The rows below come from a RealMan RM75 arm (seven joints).
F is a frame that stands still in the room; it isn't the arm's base.
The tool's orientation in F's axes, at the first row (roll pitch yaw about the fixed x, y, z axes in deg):
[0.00, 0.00, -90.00]
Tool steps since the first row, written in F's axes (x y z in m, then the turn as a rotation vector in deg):
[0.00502, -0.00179, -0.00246, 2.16, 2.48, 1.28]
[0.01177, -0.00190, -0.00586, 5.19, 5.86, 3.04]
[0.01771, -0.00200, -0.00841, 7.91, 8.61, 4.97]
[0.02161, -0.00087, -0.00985, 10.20, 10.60, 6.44]
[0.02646, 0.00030, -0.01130, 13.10, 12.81, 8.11]
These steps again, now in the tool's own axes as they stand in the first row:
[0.00179, 0.00502, -0.00246, -2.48, 2.16, 1.28]
[0.00190, 0.01177, -0.00586, -5.86, 5.19, 3.04]
[0.00200, 0.01771, -0.00841, -8.61, 7.91, 4.97]
[0.00087, 0.02161, -0.00985, -10.60, 10.20, 6.44]
[-0.00030, 0.02646, -0.01130, -12.81, 13.10, 8.11]

